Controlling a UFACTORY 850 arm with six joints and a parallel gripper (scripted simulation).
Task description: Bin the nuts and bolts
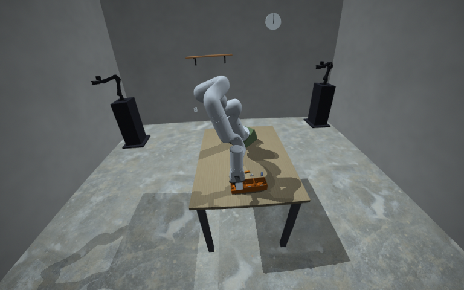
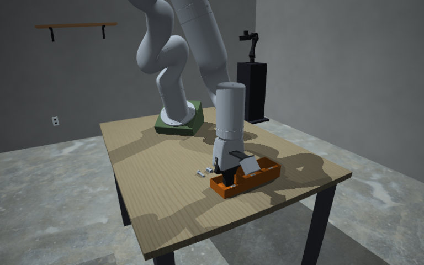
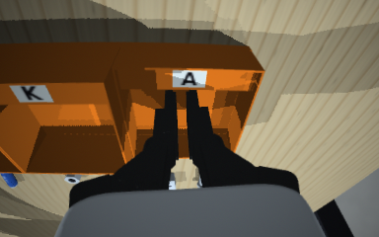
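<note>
The orange three-compartment bin is 8 cm to the left of my hand and 1 cm below it. Round my hand: silver bolt (13 cm behind, 4 cm to the right, 3 cm below); then grey sharpener-like block (14 cm behind, 3 cm below, 1 cm to the left); then silver hex nut (13 cm behind, 12 cm to the left, 3 cm below).
</note>
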